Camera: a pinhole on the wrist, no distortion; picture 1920 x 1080 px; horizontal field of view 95.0 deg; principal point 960.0 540.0 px. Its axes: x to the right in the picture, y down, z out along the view. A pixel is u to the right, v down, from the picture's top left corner.
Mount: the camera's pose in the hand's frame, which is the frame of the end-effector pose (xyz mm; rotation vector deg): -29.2 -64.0 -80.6 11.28 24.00 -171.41
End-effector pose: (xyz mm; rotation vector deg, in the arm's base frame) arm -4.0 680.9 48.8 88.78 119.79 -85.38
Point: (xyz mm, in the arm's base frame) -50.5 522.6 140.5
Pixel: 1354 369
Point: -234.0 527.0 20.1
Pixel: 716 588
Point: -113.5 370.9 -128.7
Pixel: 827 81
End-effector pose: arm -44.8 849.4 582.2 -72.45 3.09 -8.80
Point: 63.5 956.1 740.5
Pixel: 362 527
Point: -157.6 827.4 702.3
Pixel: 1523 809
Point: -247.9 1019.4 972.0
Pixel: 1287 859
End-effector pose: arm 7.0 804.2 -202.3 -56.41 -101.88 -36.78
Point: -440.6 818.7 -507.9
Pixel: 1164 806
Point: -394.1 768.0 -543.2
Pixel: 1302 818
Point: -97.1 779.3 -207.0
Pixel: 577 618
